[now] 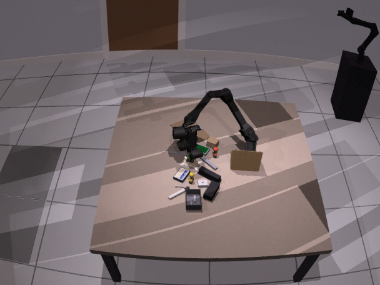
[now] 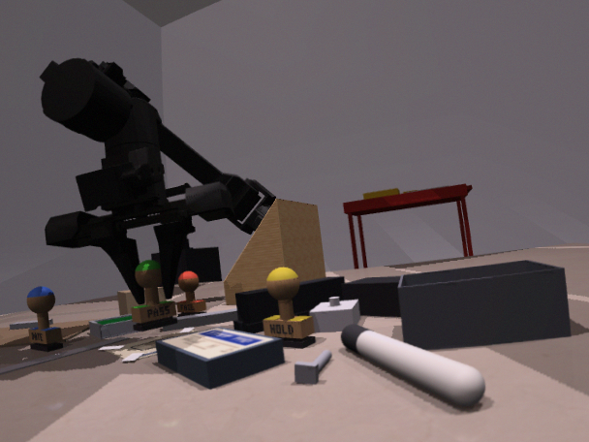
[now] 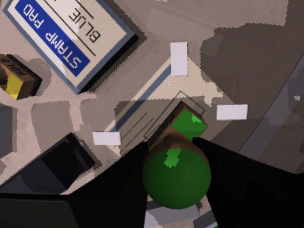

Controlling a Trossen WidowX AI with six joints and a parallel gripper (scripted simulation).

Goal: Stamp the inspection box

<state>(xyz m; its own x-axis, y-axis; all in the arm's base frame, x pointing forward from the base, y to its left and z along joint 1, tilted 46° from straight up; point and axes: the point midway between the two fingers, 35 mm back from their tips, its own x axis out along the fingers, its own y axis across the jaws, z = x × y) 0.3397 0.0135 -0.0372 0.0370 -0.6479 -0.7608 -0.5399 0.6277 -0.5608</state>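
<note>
The card lies 5 cm below my gripper tip. From my gripper tip the other things lie so: green-knobbed stamp right at my gripper tip; stamp pad box 10 cm to the left, 4 cm ahead, 3 cm below; green ink pad 12 cm to the right, 5 cm behind, 4 cm below.
</note>
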